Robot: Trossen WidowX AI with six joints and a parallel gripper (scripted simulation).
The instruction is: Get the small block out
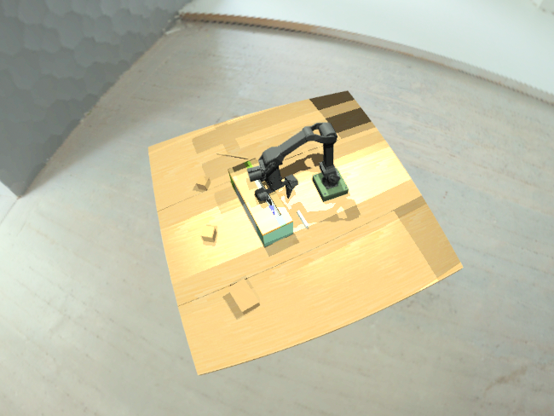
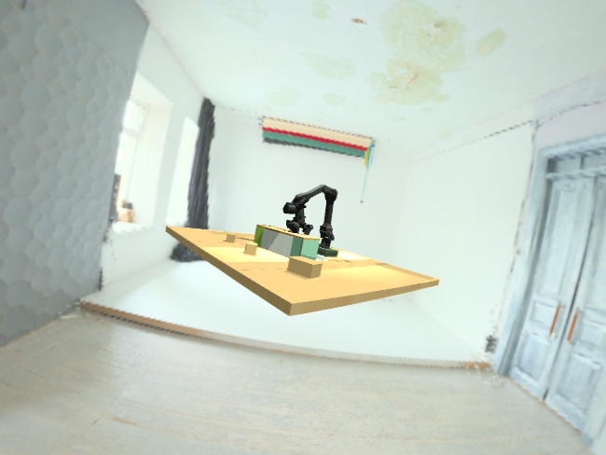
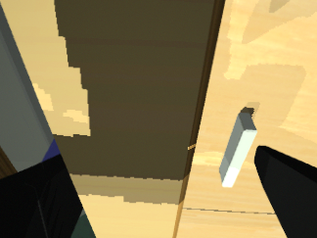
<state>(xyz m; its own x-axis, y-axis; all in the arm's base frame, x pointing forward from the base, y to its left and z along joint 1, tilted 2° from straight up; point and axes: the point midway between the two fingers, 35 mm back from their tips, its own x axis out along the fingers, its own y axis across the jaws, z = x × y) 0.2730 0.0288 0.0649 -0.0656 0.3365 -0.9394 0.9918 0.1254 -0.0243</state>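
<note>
Right now the blue block is 5 cm ahead of my gripper tip and 3 cm to the left of it. From my gripper tip the other things lie so: box (6 cm to the right, 4 cm ahead, 3 cm below).
</note>
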